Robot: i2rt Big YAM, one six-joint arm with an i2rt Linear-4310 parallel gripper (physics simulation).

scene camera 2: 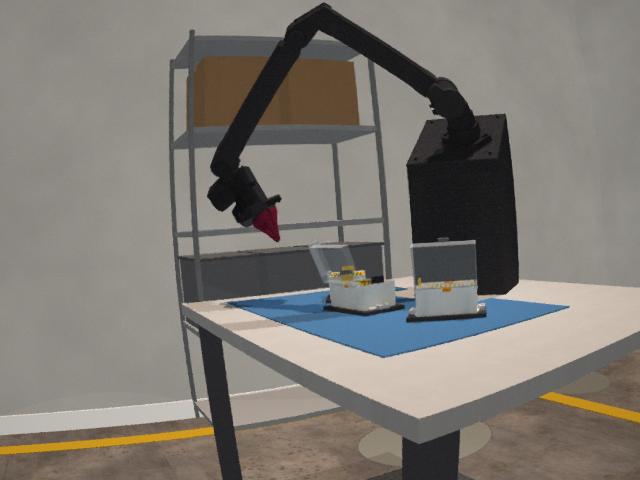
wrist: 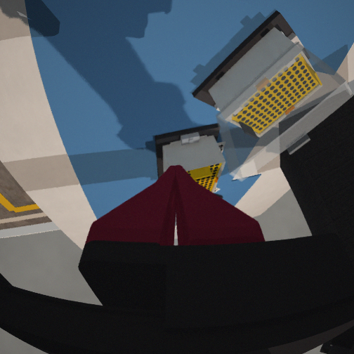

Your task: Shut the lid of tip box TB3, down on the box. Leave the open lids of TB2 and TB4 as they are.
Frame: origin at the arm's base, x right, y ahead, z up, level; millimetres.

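Seen in the pictures: gripper, fingertip midpoint: (scene camera 2: 278, 241); arm's base, link origin: (scene camera 2: 467, 140).
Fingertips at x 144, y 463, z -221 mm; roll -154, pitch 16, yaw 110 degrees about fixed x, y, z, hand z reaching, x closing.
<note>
Offsets run from my fingertips to a thing's top centre. "spot": to the spot under its first point. Level surfaces: height alone.
TB3, a white box {dx -392, dy -251, dz -88 mm} (scene camera 2: 445, 301) (wrist: 250, 75) on a dark base, stands at the right in scene camera 2 and upper right in the wrist view. It is open: its clear lid {spot: dx -472, dy -206, dz -38 mm} (scene camera 2: 444, 259) (wrist: 315, 117) stands up at its rear edge, and yellow tips rack shows inside. TB4, a second white box {dx -196, dy -149, dz -88 mm} (scene camera 2: 361, 296) (wrist: 192, 154), is open beside it. A clear lid (scene camera 2: 330, 260) leans up behind; I cannot tell whether it is TB4's or TB2's. TB2 is mostly hidden behind TB4. My gripper (scene camera 2: 278, 240) (wrist: 175, 174) is shut and empty, up and left of the boxes, touching nothing.
The boxes stand on a blue mat {dz -154 mm} (scene camera 2: 379, 341) (wrist: 90, 110) on a pale table {dz -157 mm} (scene camera 2: 361, 379). The black arm pedestal (scene camera 2: 462, 217) (wrist: 330, 175) stands behind TB3. A grey shelf rack (scene camera 2: 193, 206) with cardboard boxes (scene camera 2: 320, 93) stands behind the table.
</note>
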